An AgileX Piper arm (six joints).
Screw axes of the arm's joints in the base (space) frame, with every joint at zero. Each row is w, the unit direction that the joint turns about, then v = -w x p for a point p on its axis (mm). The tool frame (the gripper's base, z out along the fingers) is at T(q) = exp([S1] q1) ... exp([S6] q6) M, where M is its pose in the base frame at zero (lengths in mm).
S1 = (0, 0, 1, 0.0, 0.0, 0.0)
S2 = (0, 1, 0, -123.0, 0.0, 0.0)
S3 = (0, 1, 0, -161.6, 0.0, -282.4)
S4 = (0.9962, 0, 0.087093, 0.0, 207.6, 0.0)
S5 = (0, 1, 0, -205.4, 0.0, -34.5)
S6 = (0.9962, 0, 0.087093, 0.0, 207.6, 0.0)
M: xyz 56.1 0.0 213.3 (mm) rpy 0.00 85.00 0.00 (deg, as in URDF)
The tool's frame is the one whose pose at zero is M.
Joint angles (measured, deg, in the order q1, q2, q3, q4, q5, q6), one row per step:
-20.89 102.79 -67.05 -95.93 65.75 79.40
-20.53 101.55 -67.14 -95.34 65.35 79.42
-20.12 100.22 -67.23 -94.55 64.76 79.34
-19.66 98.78 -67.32 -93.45 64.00 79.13
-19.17 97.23 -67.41 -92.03 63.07 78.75
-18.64 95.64 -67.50 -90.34 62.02 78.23
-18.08 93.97 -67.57 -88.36 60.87 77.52
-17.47 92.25 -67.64 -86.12 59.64 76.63
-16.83 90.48 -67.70 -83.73 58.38 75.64
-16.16 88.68 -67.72 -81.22 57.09 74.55
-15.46 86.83 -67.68 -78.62 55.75 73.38
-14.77 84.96 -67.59 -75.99 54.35 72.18
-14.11 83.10 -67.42 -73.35 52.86 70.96
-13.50 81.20 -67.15 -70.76 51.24 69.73
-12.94 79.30 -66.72 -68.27 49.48 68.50
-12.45 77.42 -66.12 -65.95 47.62 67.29
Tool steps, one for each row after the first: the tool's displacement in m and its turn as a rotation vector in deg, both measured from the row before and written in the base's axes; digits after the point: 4 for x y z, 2 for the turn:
-0.0014 0.0032 0.0072 0.21 -1.48 0.41
-0.0015 0.0036 0.0073 0.43 -1.54 0.56
-0.0018 0.0041 0.0074 0.73 -1.63 0.66
-0.0021 0.0045 0.0075 1.02 -1.69 0.77
-0.0022 0.0049 0.0073 1.27 -1.70 0.89
-0.0025 0.0053 0.0072 1.50 -1.69 1.01
-0.0027 0.0058 0.0070 1.70 -1.68 1.17
-0.0029 0.0062 0.0070 1.79 -1.70 1.30
-0.0031 0.0065 0.0068 1.85 -1.67 1.45
-0.0034 0.0069 0.0066 1.89 -1.66 1.63
-0.0037 0.0070 0.0064 1.88 -1.68 1.78
-0.0038 0.0070 0.0059 1.86 -1.65 1.94
-0.0041 0.0069 0.0057 1.77 -1.68 2.11
-0.0044 0.0068 0.0050 1.65 -1.62 2.27
-0.0046 0.0065 0.0042 1.46 -1.53 2.36

